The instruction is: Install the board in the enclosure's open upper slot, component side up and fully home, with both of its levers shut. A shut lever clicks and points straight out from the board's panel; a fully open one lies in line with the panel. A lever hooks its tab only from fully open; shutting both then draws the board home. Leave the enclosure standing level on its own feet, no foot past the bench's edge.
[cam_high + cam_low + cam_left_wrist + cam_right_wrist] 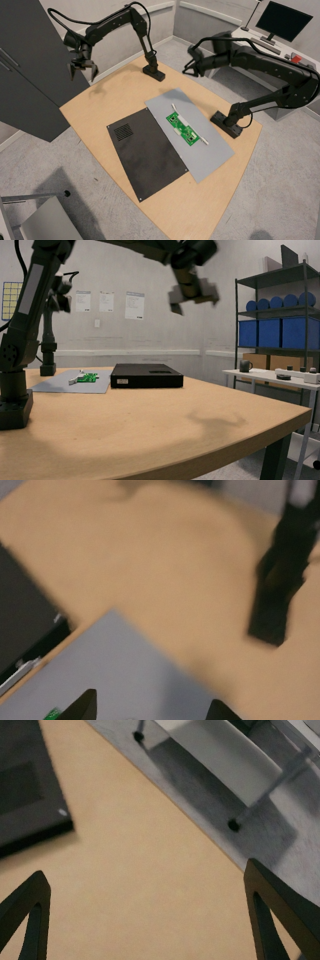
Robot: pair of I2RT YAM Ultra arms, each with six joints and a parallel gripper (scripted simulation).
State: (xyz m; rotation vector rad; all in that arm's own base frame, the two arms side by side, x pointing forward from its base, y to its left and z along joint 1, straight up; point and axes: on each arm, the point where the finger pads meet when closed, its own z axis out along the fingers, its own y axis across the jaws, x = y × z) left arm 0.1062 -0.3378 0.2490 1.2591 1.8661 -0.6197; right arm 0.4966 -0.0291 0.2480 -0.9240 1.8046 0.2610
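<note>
My left gripper is now 7 cm short of the grey mat, 15 cm to the right of it and 30 cm above it. From my left hand the other things lie so: black enclosure: 34 cm ahead, 8 cm to the left, 26 cm below.
</note>
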